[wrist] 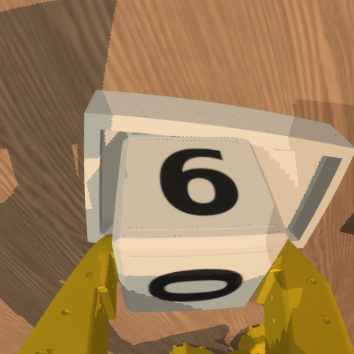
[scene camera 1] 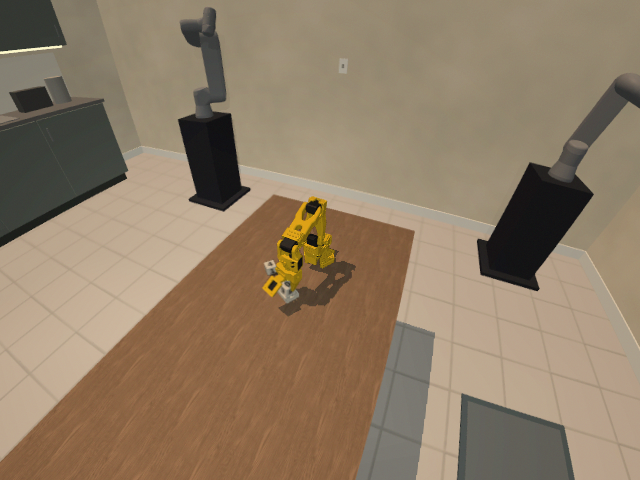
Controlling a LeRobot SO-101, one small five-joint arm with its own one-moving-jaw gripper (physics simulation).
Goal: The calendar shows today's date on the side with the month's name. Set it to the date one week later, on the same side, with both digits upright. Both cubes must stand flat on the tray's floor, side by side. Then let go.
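A white cube (scene camera 1: 286, 288) (wrist: 200, 235) is between the jaws of my gripper (scene camera 1: 282, 286) (wrist: 200, 241), which is shut on its two sides. In the wrist view its upper face shows an upright 6 and its near face shows a 0. It is at the left part of the white tray (scene camera 1: 292, 298) (wrist: 200, 107), near the left wall, and covers part of the near wall. Whether it touches the tray's floor is hidden. The tray's right part shows bare floor. The other white cube (scene camera 1: 269, 266) is on the table outside the tray; its digits are too small to read.
The brown wooden table (scene camera 1: 248, 372) extends around the tray. The arm's yellow base (scene camera 1: 318, 256) stands behind the gripper. Two grey arms on black pedestals (scene camera 1: 210, 160) (scene camera 1: 537, 227) stand on the floor beyond the table.
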